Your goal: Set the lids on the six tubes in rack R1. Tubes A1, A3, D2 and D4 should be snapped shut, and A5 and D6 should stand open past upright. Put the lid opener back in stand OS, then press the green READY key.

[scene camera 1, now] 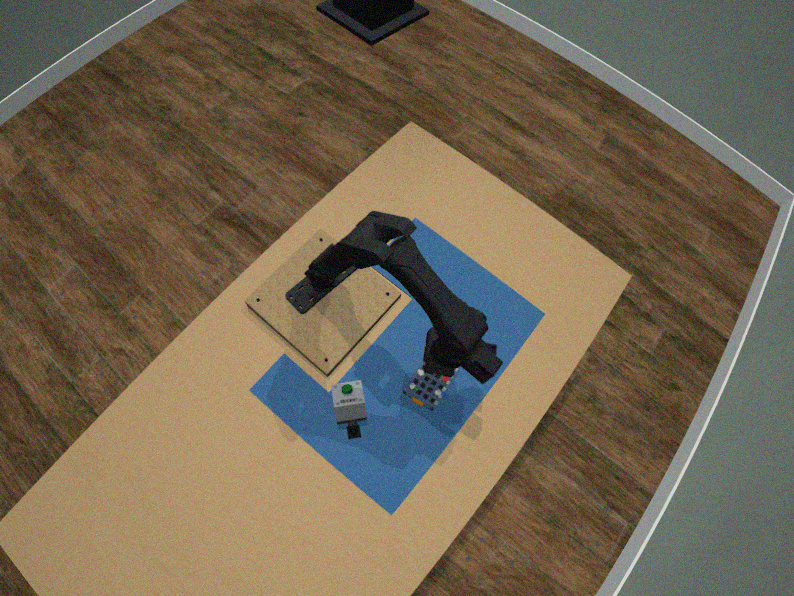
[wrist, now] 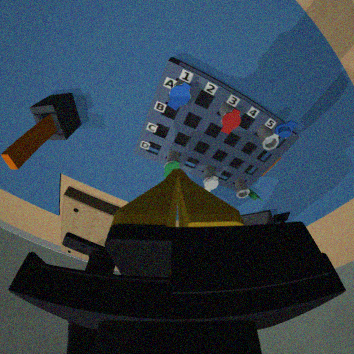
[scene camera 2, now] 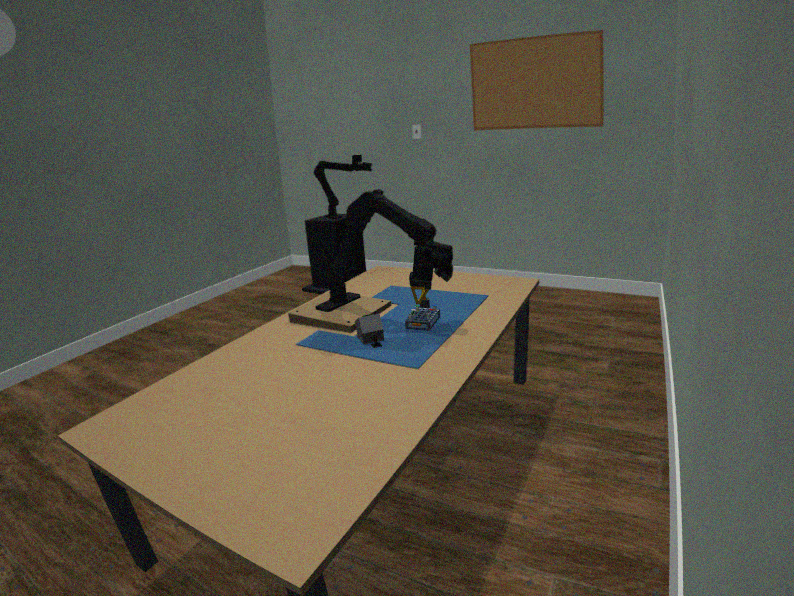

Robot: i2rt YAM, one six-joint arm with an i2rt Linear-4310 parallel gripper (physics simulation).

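Pixels of known places: gripper, between the fingertips: (scene camera 1: 430, 360) (wrist: 176, 175) (scene camera 2: 417, 304); arm's base, origin of its link: (scene camera 1: 322, 281) (wrist: 104, 252) (scene camera 2: 338, 302).
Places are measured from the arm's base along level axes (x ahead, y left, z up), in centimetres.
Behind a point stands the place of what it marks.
Rack R1 (wrist: 202, 109) {y 4.8, x 38.6, z 0.3 cm} (scene camera 2: 420, 325) {y -5.0, x 40.0, z -0.7 cm} lies on the blue mat. In the wrist view, the blue lid of A1 (wrist: 180, 95) {y 7.1, x 38.9, z 2.1 cm}, red lid of A3 (wrist: 231, 121) {y 3.3, x 39.6, z 2.1 cm}, green lid of D2 (wrist: 172, 166) {y 4.1, x 33.9, z 2.2 cm} and white lid of D4 (wrist: 211, 183) {y 0.2, x 34.5, z 2.3 cm} lie over their tubes; whether they are snapped cannot be told. The blue lid of A5 (wrist: 286, 129) {y 0.4, x 42.0, z 2.9 cm} and green lid of D6 (wrist: 255, 195) {y -3.3, x 36.6, z 3.3 cm} are swung open beside bare mouths. My gripper (wrist: 176, 175) {y 3.7, x 34.1, z 3.1 cm} (scene camera 2: 420, 302) {y 3.7, x 34.1, z 3.1 cm} is shut and empty, tips at D2's lid in the wrist view; contact is unclear. The orange lid opener (wrist: 30, 142) {y 15.0, x 29.9, z 3.6 cm} leans in black stand OS (wrist: 67, 116) {y 14.3, x 30.4, z -0.9 cm}. The green READY key (scene camera 1: 346, 388) {y -15.2, x 25.3, z 4.4 cm} tops a grey box.
The grey key box (scene camera 1: 349, 407) {y -17.8, x 29.1, z 5.0 cm} (scene camera 2: 370, 329) {y -19.3, x 30.2, z 1.8 cm} stands on the blue mat (scene camera 1: 391, 474) {y -21.1, x 46.2, z -2.7 cm}, with a small black block (scene camera 1: 354, 430) {y -20.2, x 33.0, z -0.1 cm} beside it. The arm's wooden base board (scene camera 1: 288, 320) {y -13.4, x 2.2, z 0.2 cm} is behind the mat. The arm hides part of the rack in scene camera 1.
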